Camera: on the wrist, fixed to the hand. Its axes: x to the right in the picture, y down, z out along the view.
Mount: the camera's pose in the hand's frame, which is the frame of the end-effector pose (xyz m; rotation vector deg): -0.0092 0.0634 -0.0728 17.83 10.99 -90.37
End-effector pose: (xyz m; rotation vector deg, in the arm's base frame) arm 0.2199 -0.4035 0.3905 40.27 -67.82 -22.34
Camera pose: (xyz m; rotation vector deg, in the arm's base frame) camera 0.2797 -0.3303 0.4123 105.31 -15.57 -80.22
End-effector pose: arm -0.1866 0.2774 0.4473 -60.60 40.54 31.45
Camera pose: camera -0.2561 0.2353 0.3944 -60.24 -2.21 -57.03
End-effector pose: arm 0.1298 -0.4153 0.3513 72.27 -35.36 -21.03
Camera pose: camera 0.1627 -0.3364 0.3971 106.60 37.69 -82.64
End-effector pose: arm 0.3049 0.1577 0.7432 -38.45 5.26 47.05
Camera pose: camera 0.2668 0.1401 0.6558 -19.52 -7.92 -43.84
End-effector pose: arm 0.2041 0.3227 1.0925 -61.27 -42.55 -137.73
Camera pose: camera 0.2047 0.2302 1.0635 -3.70 80.93 106.62
